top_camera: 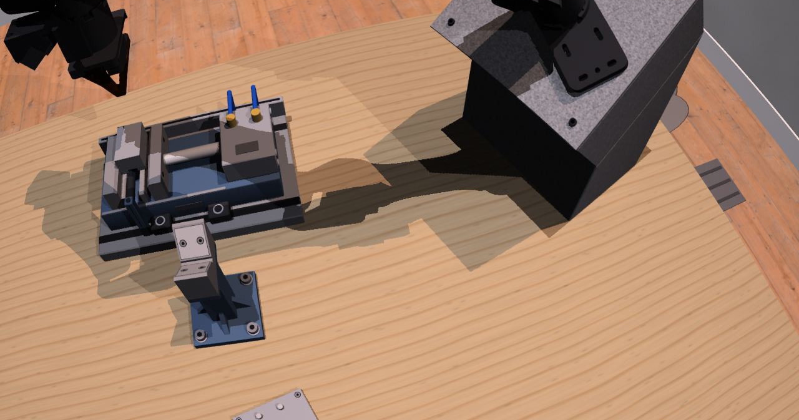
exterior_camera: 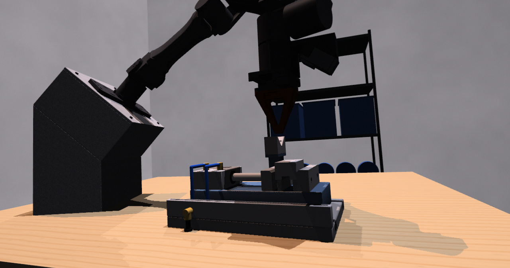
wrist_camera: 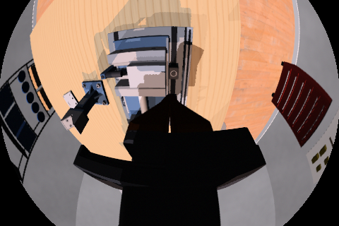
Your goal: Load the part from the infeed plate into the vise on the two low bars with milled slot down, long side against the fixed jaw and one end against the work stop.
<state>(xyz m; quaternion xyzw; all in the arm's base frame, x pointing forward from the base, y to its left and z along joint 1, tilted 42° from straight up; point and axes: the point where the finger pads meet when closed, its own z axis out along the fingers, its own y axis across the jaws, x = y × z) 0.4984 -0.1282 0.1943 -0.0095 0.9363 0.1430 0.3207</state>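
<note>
Right now my hand is 80 mm above the grey part and 40 mm to the right of it. Round my hand: moving jaw: 90 mm below, 50 mm to the left, 40 mm behind; work stop rod: 100 mm to the left, 80 mm below, 10 mm behind; fixed jaw: 90 mm below, 60 mm to the left, 30 mm ahead.
</note>
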